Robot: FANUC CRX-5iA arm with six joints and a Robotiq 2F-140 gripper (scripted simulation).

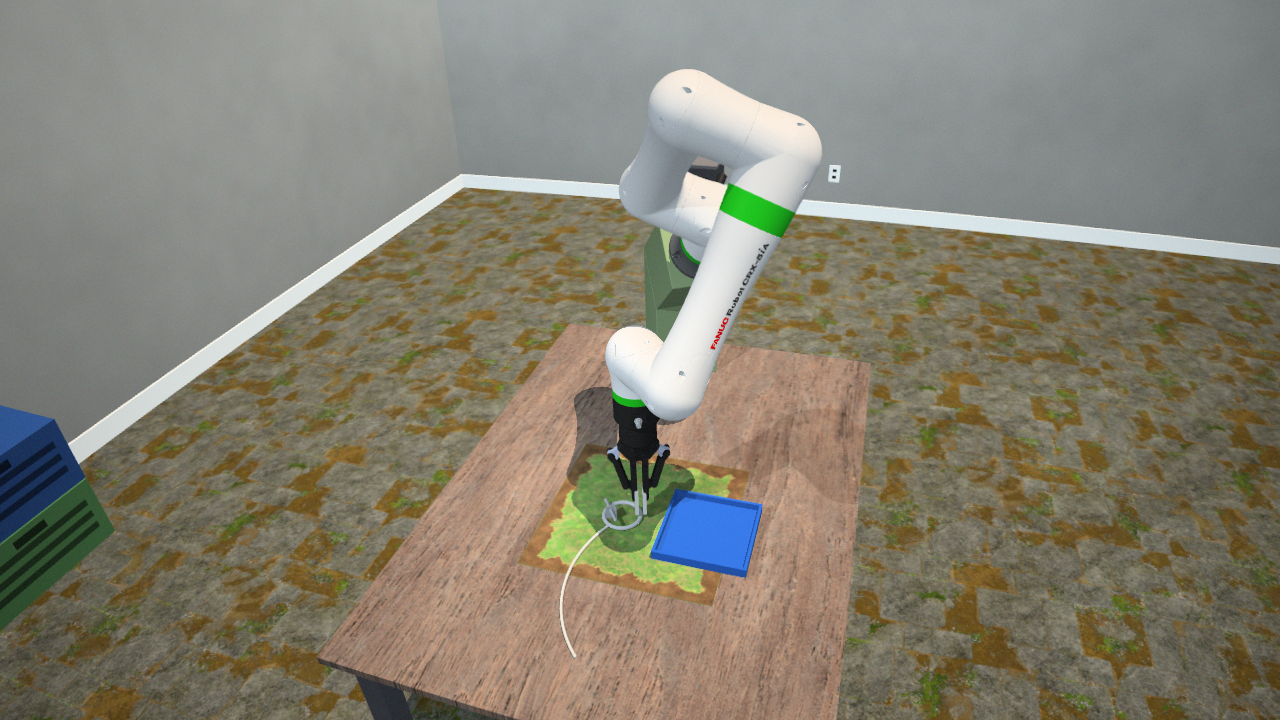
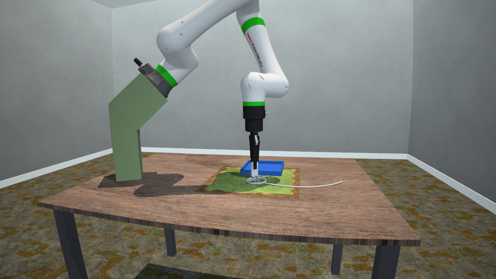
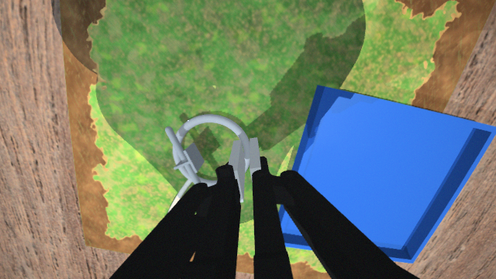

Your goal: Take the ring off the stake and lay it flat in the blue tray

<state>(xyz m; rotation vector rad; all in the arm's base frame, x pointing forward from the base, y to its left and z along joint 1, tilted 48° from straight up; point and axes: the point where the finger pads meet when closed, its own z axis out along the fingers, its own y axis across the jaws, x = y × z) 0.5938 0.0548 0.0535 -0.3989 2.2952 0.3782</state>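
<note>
My gripper is now 60 mm above the mat. Also, from my hand: grey stake (30 mm ahead, 50 mm to the right, 40 mm below); then white ring (20 mm ahead, 30 mm to the right, 40 mm below); then blue tray (10 mm behind, 150 mm to the left, 40 mm below).
</note>
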